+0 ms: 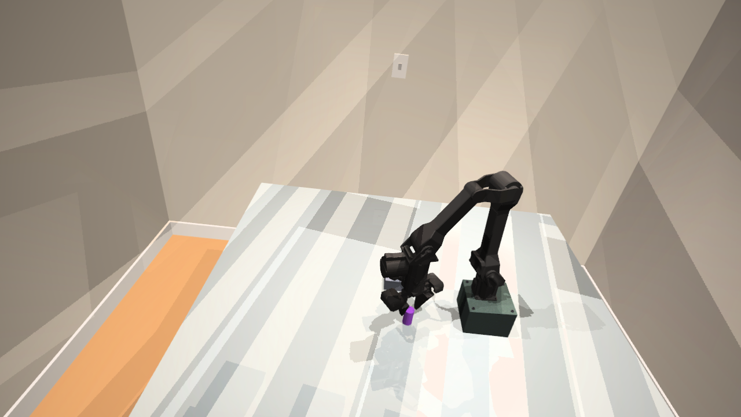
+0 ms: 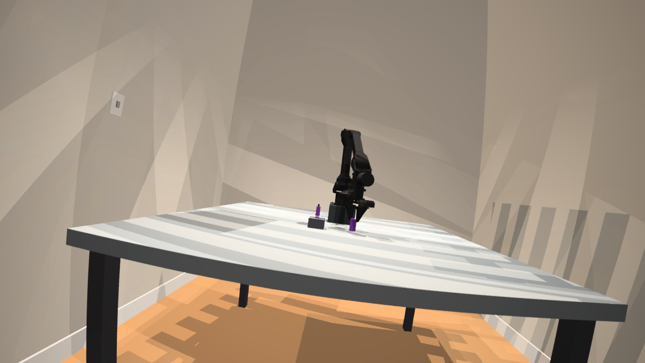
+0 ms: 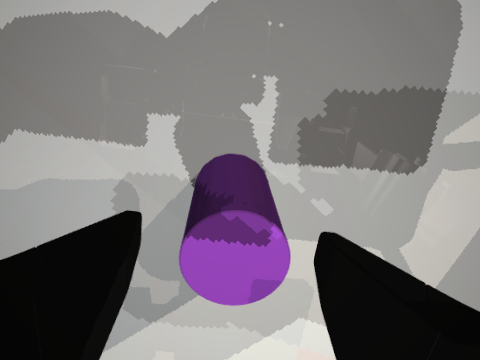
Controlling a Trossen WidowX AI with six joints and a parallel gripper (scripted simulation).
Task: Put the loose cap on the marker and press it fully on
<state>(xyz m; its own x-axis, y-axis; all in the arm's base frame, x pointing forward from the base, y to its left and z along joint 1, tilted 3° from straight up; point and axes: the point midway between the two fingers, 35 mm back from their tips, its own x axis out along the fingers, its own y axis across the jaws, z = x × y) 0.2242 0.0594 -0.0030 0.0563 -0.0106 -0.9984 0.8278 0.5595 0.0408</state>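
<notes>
Now: gripper tip 20 mm above the purple cap. The rest, counted from my gripper tip: holder block: 160 mm to the right, 30 mm ahead, 20 mm below.
</notes>
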